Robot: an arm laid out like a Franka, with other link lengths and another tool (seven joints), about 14 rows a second.
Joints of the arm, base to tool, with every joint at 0 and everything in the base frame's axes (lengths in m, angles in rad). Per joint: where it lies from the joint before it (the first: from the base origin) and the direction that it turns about. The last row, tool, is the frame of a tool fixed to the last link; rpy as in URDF.
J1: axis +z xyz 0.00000 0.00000 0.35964
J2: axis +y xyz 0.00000 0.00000 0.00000
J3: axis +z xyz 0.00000 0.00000 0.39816
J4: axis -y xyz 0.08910 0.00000 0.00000
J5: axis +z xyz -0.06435 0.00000 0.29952
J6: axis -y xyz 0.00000 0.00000 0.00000
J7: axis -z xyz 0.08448 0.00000 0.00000
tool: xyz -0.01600 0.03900 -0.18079 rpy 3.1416 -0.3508 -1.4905
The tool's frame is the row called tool.
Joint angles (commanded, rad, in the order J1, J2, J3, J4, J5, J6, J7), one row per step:
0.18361 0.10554 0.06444 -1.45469 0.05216 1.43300 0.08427
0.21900 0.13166 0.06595 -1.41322 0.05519 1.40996 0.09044
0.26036 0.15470 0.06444 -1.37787 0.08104 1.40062 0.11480
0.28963 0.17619 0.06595 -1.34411 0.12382 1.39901 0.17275
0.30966 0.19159 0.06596 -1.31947 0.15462 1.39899 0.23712
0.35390 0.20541 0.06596 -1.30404 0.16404 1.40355 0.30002
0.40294 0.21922 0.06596 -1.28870 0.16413 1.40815 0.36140
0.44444 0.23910 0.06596 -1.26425 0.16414 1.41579 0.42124
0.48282 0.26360 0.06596 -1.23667 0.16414 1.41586 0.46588
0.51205 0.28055 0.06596 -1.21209 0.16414 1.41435 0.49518
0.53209 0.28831 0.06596 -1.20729 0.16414 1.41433 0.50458
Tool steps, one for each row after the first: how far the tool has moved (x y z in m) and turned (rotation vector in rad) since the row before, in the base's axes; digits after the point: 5 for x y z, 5 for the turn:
0.00104 0.01879 0.00092 0.00183 0.00875 0.03193
-0.00029 0.02530 0.00186 0.02311 0.00602 0.01702
0.00126 0.02523 0.00343 0.03635 0.00828 -0.02464
0.00170 0.01782 0.00276 0.02254 0.00892 -0.04176
-0.00426 0.02502 -0.00091 0.00146 0.00549 -0.01778
-0.00624 0.02557 -0.00167 -0.00678 0.00192 -0.01208
-0.00244 0.02344 -0.00148 -0.00301 -0.00340 -0.01886
-0.00298 0.02194 -0.00345 -0.00436 0.00294 -0.00585
-0.00355 0.01647 -0.00060 -0.00063 -0.00150 0.00034
-0.00486 0.01012 -0.00261 -0.00279 0.00373 0.01074

